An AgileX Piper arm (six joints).
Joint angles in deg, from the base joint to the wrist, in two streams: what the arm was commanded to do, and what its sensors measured. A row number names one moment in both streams.
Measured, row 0:
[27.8, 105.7, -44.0, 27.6, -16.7, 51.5]
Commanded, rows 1 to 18:
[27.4, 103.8, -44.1, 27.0, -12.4, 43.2]
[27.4, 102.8, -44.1, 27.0, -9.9, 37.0]
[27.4, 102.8, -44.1, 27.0, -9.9, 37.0]
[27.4, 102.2, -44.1, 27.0, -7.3, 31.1]
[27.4, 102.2, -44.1, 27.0, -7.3, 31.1]
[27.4, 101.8, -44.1, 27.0, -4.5, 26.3]
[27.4, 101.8, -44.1, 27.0, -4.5, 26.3]
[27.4, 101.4, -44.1, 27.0, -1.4, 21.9]
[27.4, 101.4, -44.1, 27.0, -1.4, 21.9]
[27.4, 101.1, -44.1, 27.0, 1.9, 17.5]
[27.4, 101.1, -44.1, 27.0, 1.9, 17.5]
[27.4, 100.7, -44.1, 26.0, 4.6, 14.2]
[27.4, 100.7, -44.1, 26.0, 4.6, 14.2]
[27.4, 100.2, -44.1, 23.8, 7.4, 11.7]
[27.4, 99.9, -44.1, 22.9, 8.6, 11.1]
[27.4, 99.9, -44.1, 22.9, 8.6, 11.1]
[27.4, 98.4, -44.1, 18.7, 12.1, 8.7]
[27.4, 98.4, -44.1, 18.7, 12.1, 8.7]
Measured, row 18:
[27.8, 100.0, -43.9, 22.7, 8.5, 11.9]
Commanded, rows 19 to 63:
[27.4, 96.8, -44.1, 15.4, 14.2, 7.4]
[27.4, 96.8, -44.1, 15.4, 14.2, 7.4]
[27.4, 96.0, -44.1, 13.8, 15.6, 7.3]
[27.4, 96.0, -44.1, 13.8, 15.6, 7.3]
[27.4, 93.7, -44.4, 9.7, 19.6, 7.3]
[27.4, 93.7, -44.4, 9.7, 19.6, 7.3]
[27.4, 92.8, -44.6, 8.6, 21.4, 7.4]
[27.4, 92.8, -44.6, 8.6, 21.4, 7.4]
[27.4, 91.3, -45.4, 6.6, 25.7, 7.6]
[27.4, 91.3, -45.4, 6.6, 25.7, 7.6]
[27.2, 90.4, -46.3, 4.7, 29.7, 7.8]
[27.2, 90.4, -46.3, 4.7, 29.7, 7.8]
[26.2, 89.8, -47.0, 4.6, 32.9, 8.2]
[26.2, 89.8, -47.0, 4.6, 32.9, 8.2]
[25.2, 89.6, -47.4, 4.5, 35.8, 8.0]
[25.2, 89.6, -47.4, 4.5, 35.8, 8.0]
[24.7, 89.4, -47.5, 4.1, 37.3, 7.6]
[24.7, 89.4, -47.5, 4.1, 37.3, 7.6]
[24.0, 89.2, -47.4, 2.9, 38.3, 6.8]
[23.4, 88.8, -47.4, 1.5, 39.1, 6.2]
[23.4, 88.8, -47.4, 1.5, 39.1, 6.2]
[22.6, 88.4, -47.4, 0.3, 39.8, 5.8]
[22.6, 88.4, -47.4, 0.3, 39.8, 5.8]
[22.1, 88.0, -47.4, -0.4, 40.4, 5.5]
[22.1, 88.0, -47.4, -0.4, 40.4, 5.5]
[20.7, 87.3, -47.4, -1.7, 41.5, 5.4]
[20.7, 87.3, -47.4, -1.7, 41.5, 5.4]
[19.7, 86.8, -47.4, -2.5, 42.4, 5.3]
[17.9, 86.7, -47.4, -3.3, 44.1, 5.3]
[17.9, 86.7, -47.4, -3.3, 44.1, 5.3]
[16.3, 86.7, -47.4, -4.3, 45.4, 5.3]
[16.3, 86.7, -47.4, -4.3, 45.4, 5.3]
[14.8, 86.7, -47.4, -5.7, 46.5, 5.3]
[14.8, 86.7, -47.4, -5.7, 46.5, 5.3]
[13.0, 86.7, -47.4, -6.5, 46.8, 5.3]
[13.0, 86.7, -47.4, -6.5, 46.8, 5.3]
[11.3, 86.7, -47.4, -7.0, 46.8, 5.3]
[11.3, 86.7, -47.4, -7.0, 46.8, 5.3]
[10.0, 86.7, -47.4, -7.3, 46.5, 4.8]
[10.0, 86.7, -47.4, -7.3, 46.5, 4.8]
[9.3, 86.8, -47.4, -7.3, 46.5, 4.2]
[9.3, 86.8, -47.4, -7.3, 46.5, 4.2]
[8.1, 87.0, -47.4, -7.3, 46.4, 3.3]
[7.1, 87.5, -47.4, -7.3, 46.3, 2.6]
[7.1, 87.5, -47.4, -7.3, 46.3, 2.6]
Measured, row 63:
[8.5, 87.0, -47.2, -6.9, 46.1, 4.5]
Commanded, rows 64 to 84:
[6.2, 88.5, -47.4, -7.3, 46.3, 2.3]
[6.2, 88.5, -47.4, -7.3, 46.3, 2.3]
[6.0, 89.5, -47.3, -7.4, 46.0, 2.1]
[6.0, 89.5, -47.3, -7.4, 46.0, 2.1]
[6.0, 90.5, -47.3, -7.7, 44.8, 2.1]
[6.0, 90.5, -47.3, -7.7, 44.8, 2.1]
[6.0, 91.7, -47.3, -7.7, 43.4, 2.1]
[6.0, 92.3, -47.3, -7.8, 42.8, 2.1]
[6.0, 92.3, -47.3, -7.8, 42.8, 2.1]
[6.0, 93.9, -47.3, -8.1, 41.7, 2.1]
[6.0, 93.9, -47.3, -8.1, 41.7, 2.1]
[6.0, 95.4, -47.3, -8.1, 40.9, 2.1]
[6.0, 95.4, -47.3, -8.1, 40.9, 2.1]
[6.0, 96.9, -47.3, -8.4, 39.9, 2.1]
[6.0, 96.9, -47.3, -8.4, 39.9, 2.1]
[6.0, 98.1, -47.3, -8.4, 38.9, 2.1]
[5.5, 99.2, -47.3, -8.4, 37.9, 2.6]
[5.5, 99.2, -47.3, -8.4, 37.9, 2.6]
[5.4, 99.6, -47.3, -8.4, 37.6, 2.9]
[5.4, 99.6, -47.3, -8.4, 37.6, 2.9]
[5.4, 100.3, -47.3, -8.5, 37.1, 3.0]
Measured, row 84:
[5.8, 99.4, -47.2, -8.0, 38.0, 3.1]
